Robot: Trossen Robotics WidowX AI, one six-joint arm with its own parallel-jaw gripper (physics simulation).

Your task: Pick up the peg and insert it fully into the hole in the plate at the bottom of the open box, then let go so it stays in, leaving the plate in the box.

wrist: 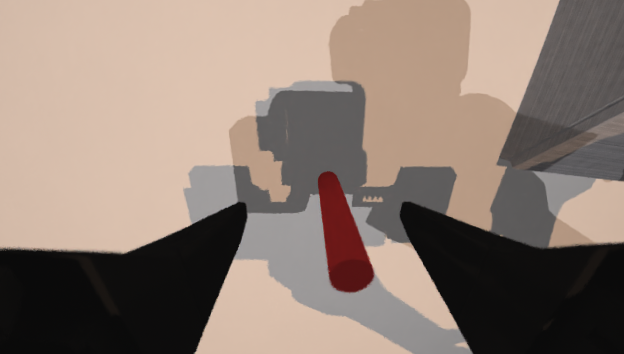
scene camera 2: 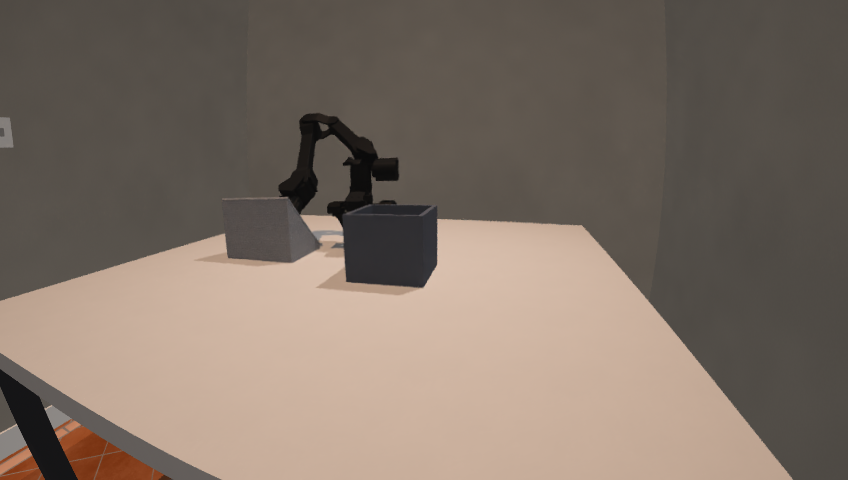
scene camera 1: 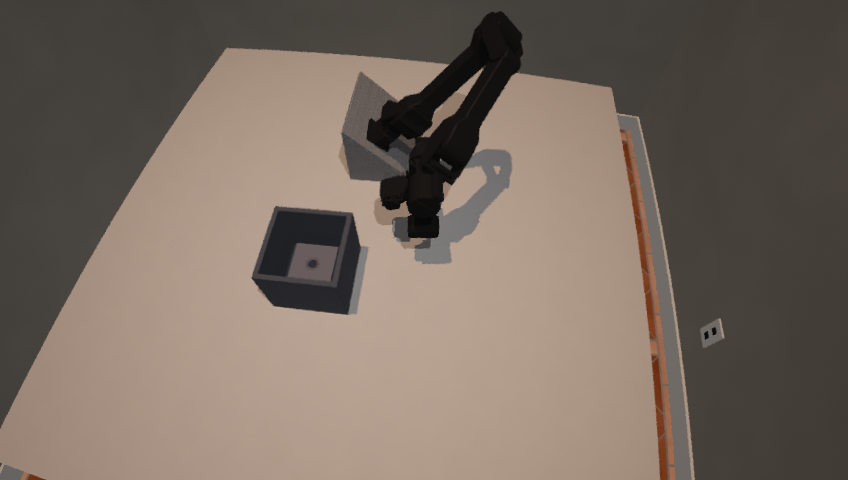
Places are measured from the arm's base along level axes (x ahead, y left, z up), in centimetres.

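Pixels of known places: gripper, between the fingertips: (wrist: 324, 209); arm's base, origin of its link: (scene camera 2: 283, 218) (scene camera 1: 378, 135).
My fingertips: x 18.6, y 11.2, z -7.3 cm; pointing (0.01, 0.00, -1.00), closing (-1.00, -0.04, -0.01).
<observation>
Ahead of a thing's pixels: the offset from my fingertips to its top centre. "spot": to the spot under its first point. Level surfaces: height alone.
A red peg @[dx -0.4, dy -0.7, dz +5.3 cm] (wrist: 344, 230) stands upright on the table in the wrist view; the gripper hides it in scene camera 1. My gripper (wrist: 324, 209) is open and points down, with one finger on each side of the peg and a gap to it on both sides. The fingers are hidden under the hand in scene camera 1 and partly behind the box in scene camera 2. The dark open box @[dx +13.8, dy -22.0, dz +11.1 cm] (scene camera 1: 306, 295) (scene camera 2: 386, 249) stands to the left of the gripper in scene camera 1. The pale plate @[dx +13.8, dy -22.0, dz +3.4 cm] (scene camera 1: 324, 254) lies at its bottom, with a dark round hole @[spot: dx +13.0, dy -22.5, dz +1.7 cm] (scene camera 1: 312, 263).
A grey wedge-shaped block (scene camera 1: 371, 160) (scene camera 2: 258, 228) (wrist: 575, 75) stands beside the arm, behind the box in scene camera 1. The arm reaches over and close to it. The pale table @[dz -2.7 cm] (scene camera 1: 452, 368) (scene camera 2: 476, 356) carries the box and the block. Arm shadows fall around the peg.
</observation>
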